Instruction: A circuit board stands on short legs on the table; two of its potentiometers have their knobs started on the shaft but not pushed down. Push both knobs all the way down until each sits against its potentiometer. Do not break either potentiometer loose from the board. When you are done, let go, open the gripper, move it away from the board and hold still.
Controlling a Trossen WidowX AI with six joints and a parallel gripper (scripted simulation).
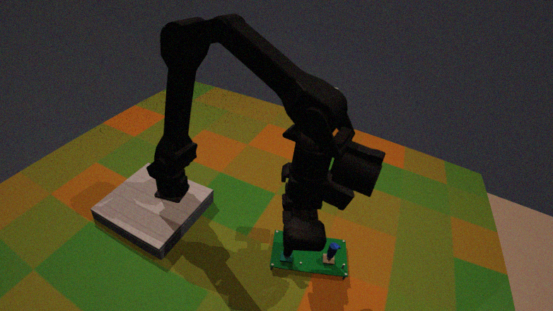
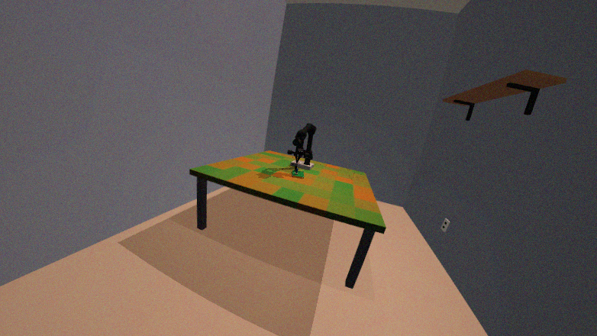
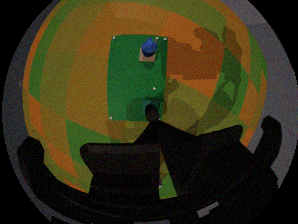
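My gripper tip is now 4 cm above the black knob. Round my gripper tip: blue knob 9 cm ahead, 2 cm to the left, 4 cm below.
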